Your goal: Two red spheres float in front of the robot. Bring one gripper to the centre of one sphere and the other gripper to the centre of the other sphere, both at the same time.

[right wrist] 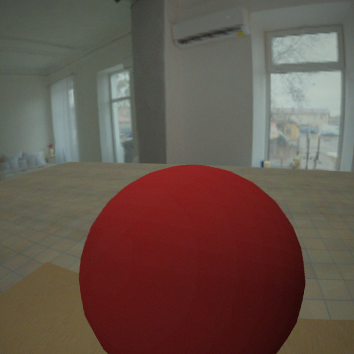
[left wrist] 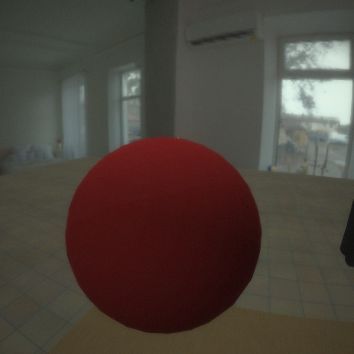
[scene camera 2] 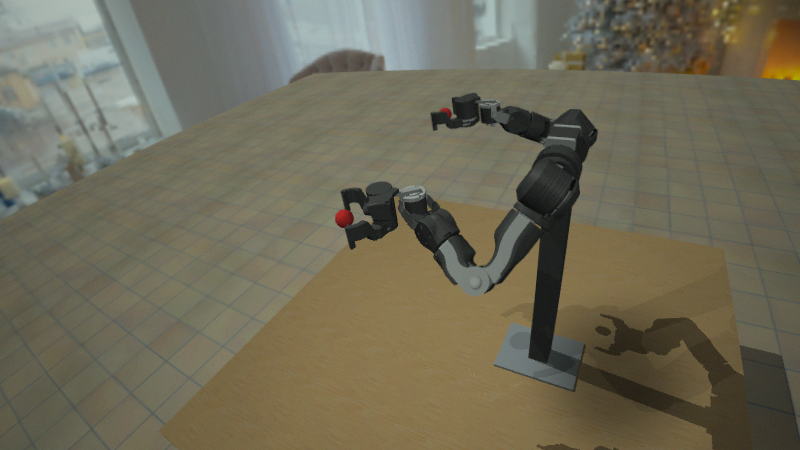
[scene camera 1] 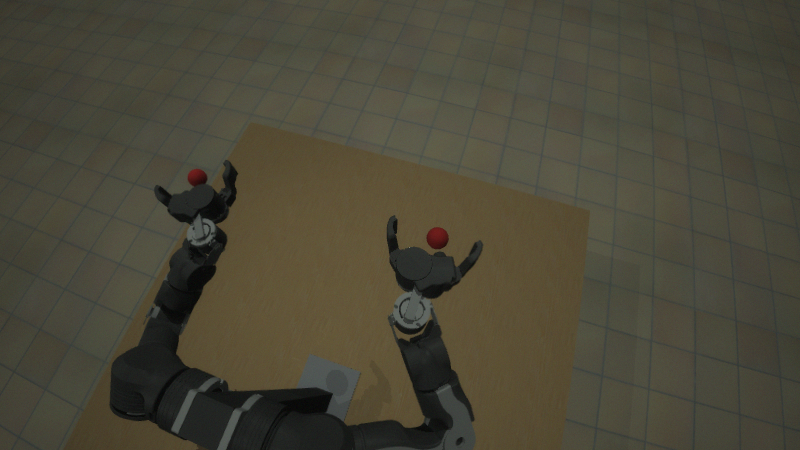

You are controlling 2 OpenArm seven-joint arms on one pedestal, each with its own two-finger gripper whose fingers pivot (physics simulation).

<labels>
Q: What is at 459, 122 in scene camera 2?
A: The right gripper.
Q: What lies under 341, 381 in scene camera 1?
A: A grey base plate.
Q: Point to a red sphere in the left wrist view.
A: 162, 234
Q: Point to the left gripper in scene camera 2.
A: At 344, 218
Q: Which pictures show the right gripper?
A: Scene camera 2 and scene camera 1 only.
</labels>
